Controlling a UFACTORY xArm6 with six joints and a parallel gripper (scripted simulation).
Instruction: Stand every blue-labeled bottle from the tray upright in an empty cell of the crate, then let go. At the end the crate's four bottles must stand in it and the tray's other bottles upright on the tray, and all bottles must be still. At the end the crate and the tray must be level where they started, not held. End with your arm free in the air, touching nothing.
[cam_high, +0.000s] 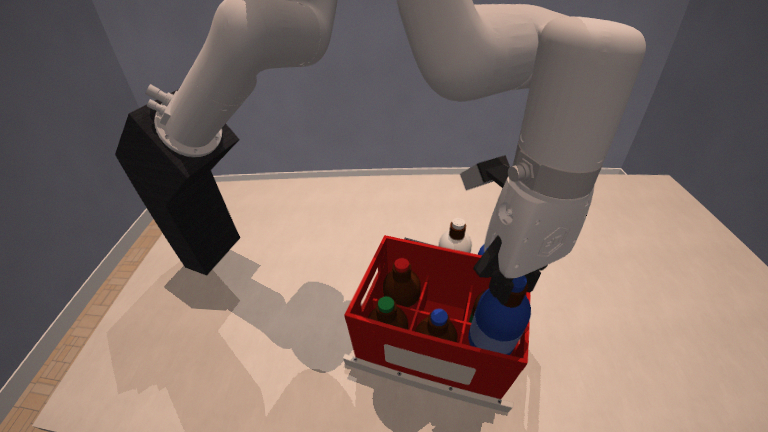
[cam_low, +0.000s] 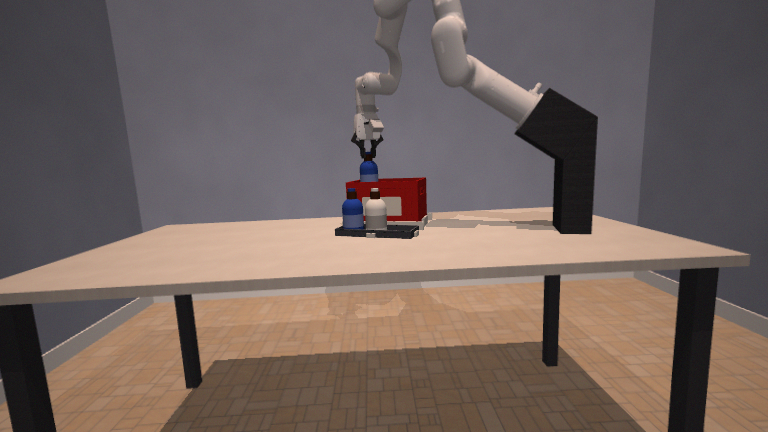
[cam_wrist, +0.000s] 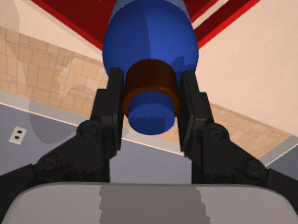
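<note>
Now: the crate 200 mm below my hand, 90 mm to the left of it and 40 mm behind it. Also, from my hand: dark tray: 270 mm below, 230 mm to the left, 80 mm ahead; white-labeled bottle: 230 mm to the left, 200 mm below, 80 mm ahead.
</note>
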